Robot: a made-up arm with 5 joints.
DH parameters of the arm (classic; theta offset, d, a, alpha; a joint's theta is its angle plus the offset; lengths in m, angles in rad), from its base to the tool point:
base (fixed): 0 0 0.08 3.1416
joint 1: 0 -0.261 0.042 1.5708
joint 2: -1.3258 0 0.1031 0
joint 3: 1.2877 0 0.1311 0
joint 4: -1.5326 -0.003 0 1.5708
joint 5: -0.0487 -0.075 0 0
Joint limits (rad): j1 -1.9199..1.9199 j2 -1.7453..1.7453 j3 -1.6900..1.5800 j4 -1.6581..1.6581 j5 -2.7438..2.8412
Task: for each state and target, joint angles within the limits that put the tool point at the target. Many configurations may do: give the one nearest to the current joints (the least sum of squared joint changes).
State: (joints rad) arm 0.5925 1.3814 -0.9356 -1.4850 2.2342
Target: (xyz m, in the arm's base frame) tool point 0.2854 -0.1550 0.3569
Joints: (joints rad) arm 0.6348 1.3289 -1.4681 -1.6581 2.2342
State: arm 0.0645 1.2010 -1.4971 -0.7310 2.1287
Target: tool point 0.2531 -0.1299 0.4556
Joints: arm 0.6299 0.9895 -1.6900 -1.1385 2.1287
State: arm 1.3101 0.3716 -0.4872 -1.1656 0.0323
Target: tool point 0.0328 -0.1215 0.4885
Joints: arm 1.9183 -0.1564 -0.2794 -1.6581 0.0323
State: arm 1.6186 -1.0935 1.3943 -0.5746 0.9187
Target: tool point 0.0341 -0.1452 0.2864
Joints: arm 1.8573 -1.4081 1.5800 -0.1988 0.9187
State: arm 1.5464 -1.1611 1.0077 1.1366 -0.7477
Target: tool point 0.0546 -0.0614 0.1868
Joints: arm 1.9179 -0.7902 1.5800 1.0223 -0.7477
